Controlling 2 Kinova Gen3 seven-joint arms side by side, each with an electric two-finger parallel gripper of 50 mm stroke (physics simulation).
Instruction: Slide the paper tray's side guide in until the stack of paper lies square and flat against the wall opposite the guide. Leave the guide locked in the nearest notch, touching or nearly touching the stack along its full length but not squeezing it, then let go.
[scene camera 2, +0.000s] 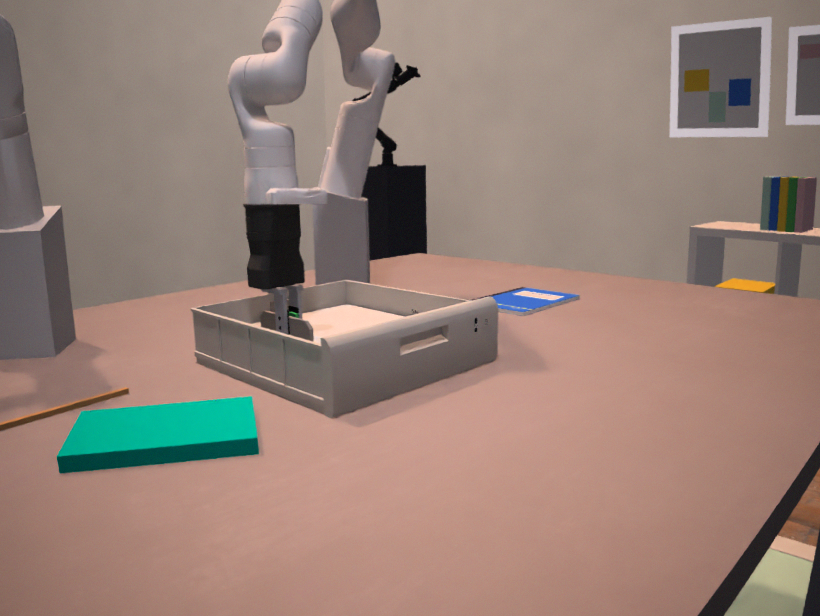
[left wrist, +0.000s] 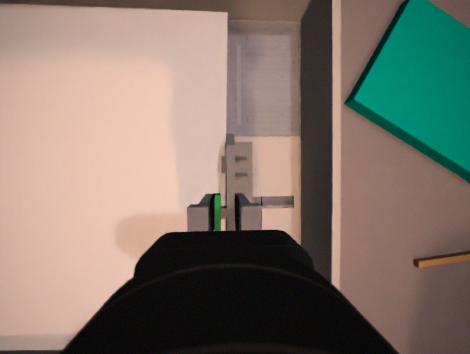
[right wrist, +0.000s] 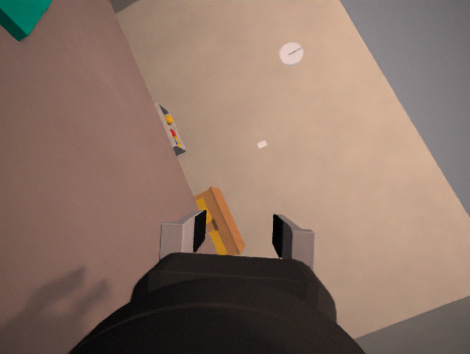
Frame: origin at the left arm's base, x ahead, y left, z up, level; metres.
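Where they show: left gripper, fingertip midpoint: (scene camera 2: 289, 332) (left wrist: 224, 206); right gripper, fingertip midpoint: (right wrist: 239, 226); left arm's base at its link origin: (scene camera 2: 340, 193); right arm's base at its link origin: (scene camera 2: 15, 219).
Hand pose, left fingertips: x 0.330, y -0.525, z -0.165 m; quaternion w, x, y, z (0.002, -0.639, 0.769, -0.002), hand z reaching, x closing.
Note:
Each offset is from my left fingertips to the top centre of the thing.
The grey paper tray {0.042 m ahead, 0.063 m left, 0.039 m up} (scene camera 2: 377, 371) (left wrist: 336, 150) holds a white paper stack {0.040 m ahead, 0.099 m left, 0.011 m down} (scene camera 2: 351, 319) (left wrist: 100, 125). The grey side guide {0.001 m back, 0.005 m left, 0.028 m up} (scene camera 2: 302, 328) (left wrist: 231, 172) stands upright beside the stack's right edge in the left wrist view; a narrow strip shows between them near the fingers, and full contact cannot be judged. My left gripper (scene camera 2: 289, 318) (left wrist: 224, 206) points down into the tray, shut on the guide and its green tab {0.001 m back, 0.006 m left, 0.028 m up} (left wrist: 217, 212). The wall opposite the guide is outside the left wrist view, and the stack's contact with it cannot be told. My right gripper (right wrist: 239, 226) is open and empty.
A green block {0.059 m ahead, 0.265 m right, 0.037 m down} (scene camera 2: 159, 431) (left wrist: 420, 85) (right wrist: 24, 15) lies beside the tray, near a thin wooden stick {0.121 m back, 0.284 m right, 0.048 m down} (scene camera 2: 66, 407) (left wrist: 442, 259). A blue booklet {0.090 m ahead, 0.586 m left, 0.047 m down} (scene camera 2: 536, 299) lies behind the tray. An orange box (right wrist: 225, 220) shows below the table edge, behind my right fingers.

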